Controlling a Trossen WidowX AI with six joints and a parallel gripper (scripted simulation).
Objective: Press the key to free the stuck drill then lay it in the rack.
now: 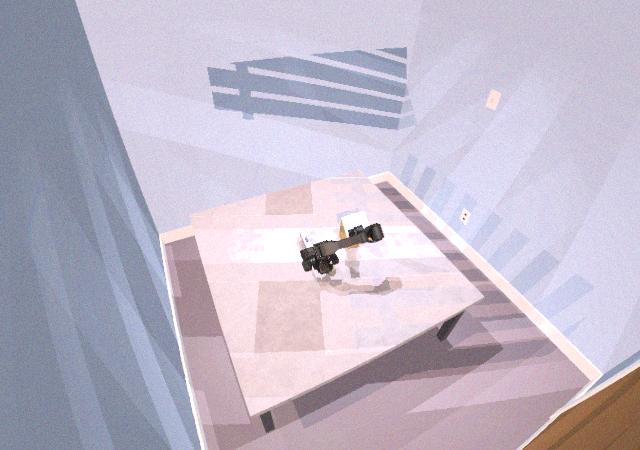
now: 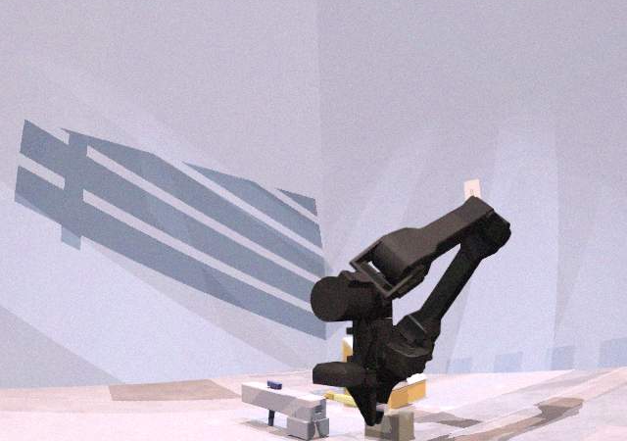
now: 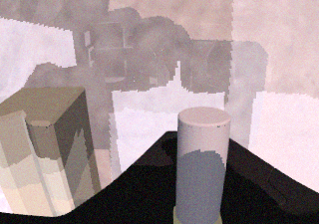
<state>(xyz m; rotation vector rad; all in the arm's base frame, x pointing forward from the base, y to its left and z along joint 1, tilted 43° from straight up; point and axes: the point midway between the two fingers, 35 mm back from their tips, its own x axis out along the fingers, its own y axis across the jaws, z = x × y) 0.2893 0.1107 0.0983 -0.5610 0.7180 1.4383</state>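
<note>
Right now my gripper tip is 4 cm to the left of the drill and 3 cm below it. From my gripper tip the other things lie so: dark blue part: 22 cm to the right, 2 cm behind, 1 cm above.
</note>
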